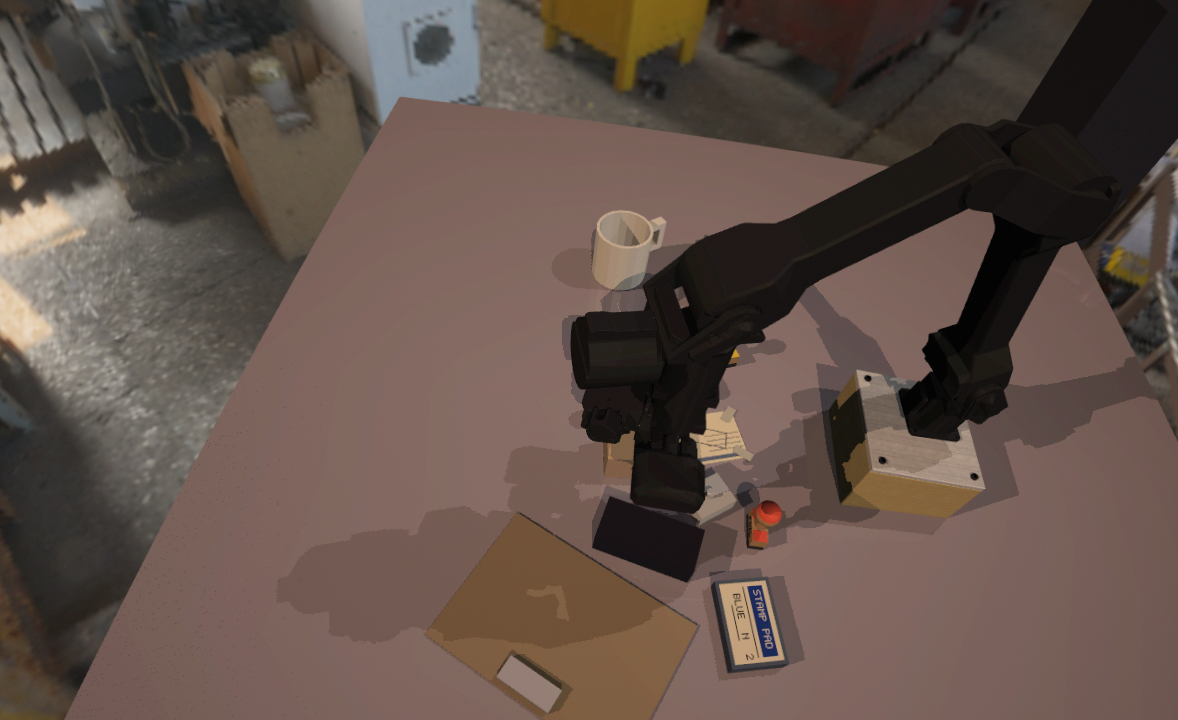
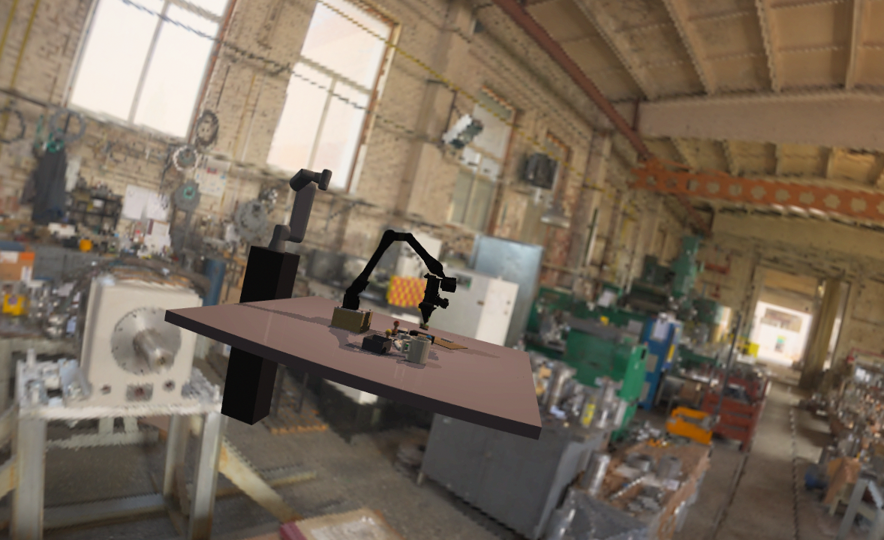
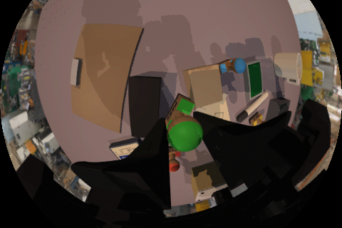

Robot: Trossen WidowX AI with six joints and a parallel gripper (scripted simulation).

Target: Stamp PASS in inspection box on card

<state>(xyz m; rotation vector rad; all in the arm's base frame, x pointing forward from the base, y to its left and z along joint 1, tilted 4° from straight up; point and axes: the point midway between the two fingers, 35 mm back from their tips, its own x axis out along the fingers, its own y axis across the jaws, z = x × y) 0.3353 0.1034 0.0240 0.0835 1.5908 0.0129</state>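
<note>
Now: gripper tip 21 cm to the left of the green ink pad and 9 cm above it. The rest, counted from my gripper tip: brown box 7 cm below, 5 cm to the right, 1 cm ahead; then green-knobbed PASS stamp 1 cm below; then black square pad 8 cm below, 5 cm to the left, 1 cm behind.
</note>
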